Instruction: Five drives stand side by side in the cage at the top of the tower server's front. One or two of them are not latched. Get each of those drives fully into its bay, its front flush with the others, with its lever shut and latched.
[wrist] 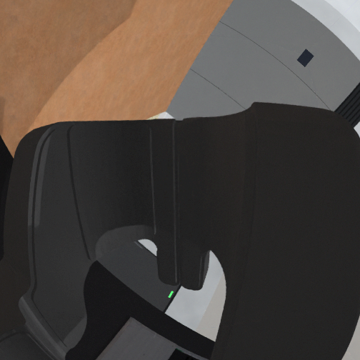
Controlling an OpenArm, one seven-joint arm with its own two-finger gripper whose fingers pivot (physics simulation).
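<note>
My gripper (pixel 189 205) fills the middle of the wrist view. Its two dark fingers are swung together, with the tips side by side and no object showing between them. The five drives, their levers and the cage cannot be made out in this view. At the bottom, below the fingertips, a black-edged part with a grey panel (pixel 137 339) shows in part. I cannot tell whether it belongs to the tower server. The fingers and gripper body hide much of the scene behind them.
A dark box (pixel 142 277) with a small green light (pixel 171 294) shows through the gap behind the fingers. A large grey casing (pixel 250 60) with a dark square mark and black ribs is at the upper right. A brown surface (pixel 115 65) spans the upper left.
</note>
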